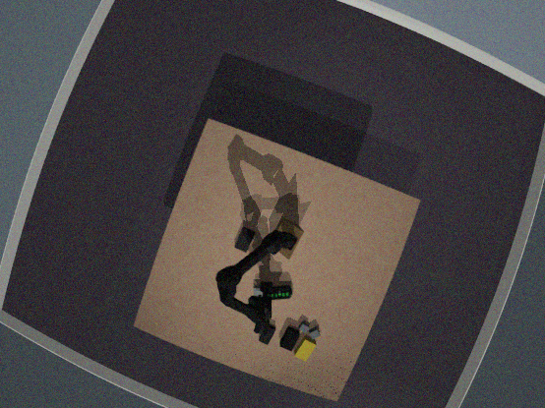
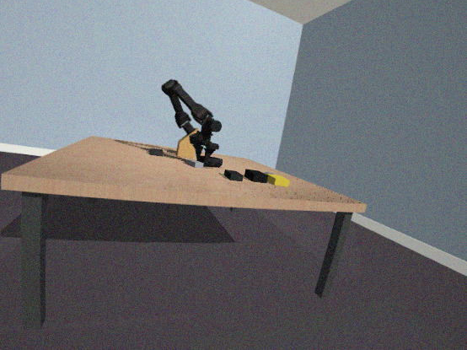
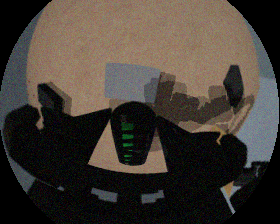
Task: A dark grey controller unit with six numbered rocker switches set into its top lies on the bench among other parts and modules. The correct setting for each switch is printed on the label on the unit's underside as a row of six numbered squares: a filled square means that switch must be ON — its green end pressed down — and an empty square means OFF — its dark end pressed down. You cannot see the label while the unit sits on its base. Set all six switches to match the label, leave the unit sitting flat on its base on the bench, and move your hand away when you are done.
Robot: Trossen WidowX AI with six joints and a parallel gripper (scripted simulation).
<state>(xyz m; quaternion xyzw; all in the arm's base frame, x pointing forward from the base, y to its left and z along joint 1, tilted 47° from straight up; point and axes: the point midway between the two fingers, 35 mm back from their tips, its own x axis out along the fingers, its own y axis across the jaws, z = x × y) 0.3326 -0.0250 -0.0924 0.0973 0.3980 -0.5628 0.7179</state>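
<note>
The light grey block is 30 mm to the right of my gripper tip, 30 mm ahead of it and 20 mm below it. Round my gripper tip: dark module 240 mm to the right, 200 mm behind, 20 mm below; yellow block 350 mm to the left, 190 mm ahead, 20 mm below.
</note>
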